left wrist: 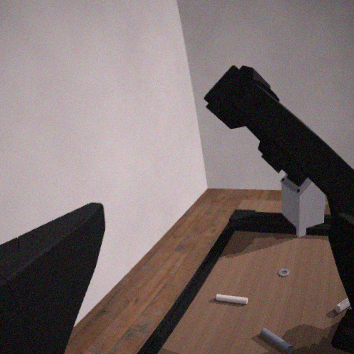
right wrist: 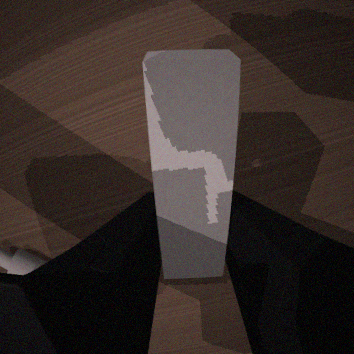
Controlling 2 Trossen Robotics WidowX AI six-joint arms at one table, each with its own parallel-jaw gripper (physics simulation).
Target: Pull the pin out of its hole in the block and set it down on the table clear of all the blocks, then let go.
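Frame: origin at the left arm's base, x ahead, y left, z up, level; millimetres.
Seen in the pictures: left gripper, fingertip midpoint: [left wrist: 223, 222]; right gripper, fingertip midpoint: [right wrist: 189, 203]; right arm's base, origin of the base link: [left wrist: 300, 171].
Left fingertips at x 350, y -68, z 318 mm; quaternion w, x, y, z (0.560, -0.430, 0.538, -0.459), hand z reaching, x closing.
Note:
A point is followed by its place in that frame.
A pale grey, flat-sided pin [right wrist: 192, 120] @[x 499, y -305, z -7 mm] with bevelled far corners is gripped in the right wrist view, its long end reaching away past the fingertips. My right gripper [right wrist: 189, 203] @[x 522, y -279, z -32 mm] is shut on it, over brown wood. The pin's height above the table is hard to tell. The block with the hole does not show in the right wrist view. In the left wrist view a light grey box-like body [left wrist: 301, 206] @[x 854, y -285, z 43 mm] stands at the far edge, partly behind the black arm; I cannot tell whether it is the block. My left gripper is open and empty, with one black finger in its own view.
In the left wrist view, a white cylinder [left wrist: 231, 299] @[x 668, y -86, z -31 mm], a small grey ring [left wrist: 284, 272] @[x 724, y -207, z -38 mm], a grey-blue cylinder [left wrist: 276, 340] @[x 548, y -146, z -27 mm] and another pale cylinder [left wrist: 342, 305] @[x 586, y -278, z -25 mm] lie on the table. A black frame [left wrist: 192, 285] @[x 714, y -14, z -21 mm] edges it. A pale rounded object [right wrist: 24, 261] @[x 592, y -305, z -30 mm] lies at the right wrist view's left edge.

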